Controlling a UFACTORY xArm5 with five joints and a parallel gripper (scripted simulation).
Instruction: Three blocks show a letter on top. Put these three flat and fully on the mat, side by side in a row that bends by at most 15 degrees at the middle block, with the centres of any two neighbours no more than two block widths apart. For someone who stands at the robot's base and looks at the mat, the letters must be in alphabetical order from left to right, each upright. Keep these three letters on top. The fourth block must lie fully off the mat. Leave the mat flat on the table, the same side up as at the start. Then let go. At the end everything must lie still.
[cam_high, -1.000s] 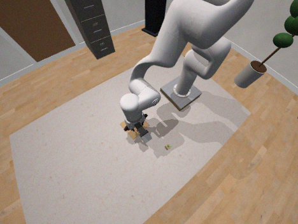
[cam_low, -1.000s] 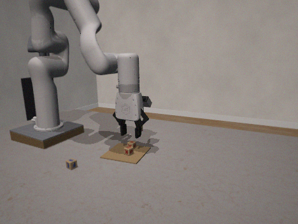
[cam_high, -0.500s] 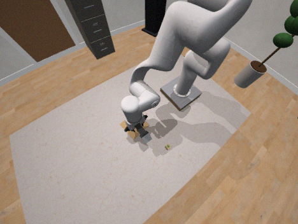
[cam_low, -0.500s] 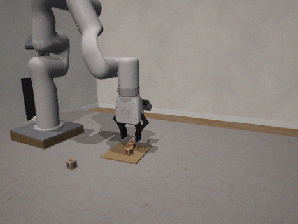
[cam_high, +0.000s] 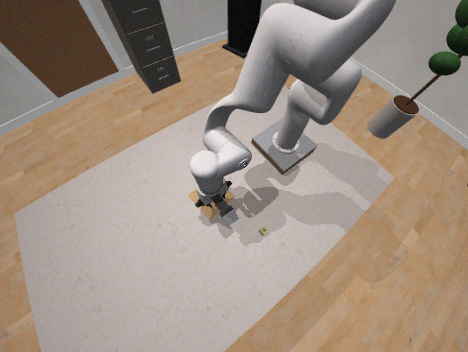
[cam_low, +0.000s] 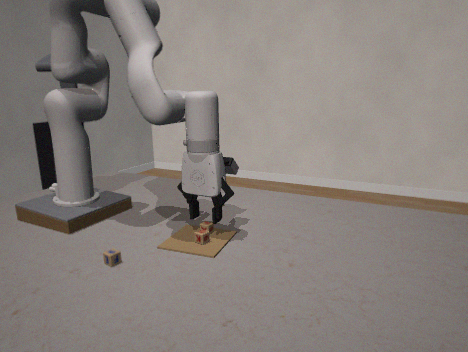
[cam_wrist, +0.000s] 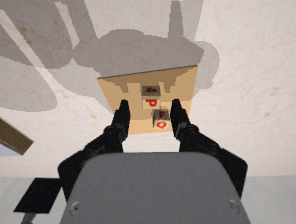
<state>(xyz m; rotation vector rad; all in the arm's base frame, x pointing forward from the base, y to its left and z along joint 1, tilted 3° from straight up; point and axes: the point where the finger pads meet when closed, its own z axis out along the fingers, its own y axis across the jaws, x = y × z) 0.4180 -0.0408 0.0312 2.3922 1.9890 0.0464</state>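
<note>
Now: the tan mat 50 mm below my hand and 40 mm to the right of it. From my hand the other things lie so: blue-lettered block (190 mm to the right, 130 mm behind, 40 mm below).
</note>
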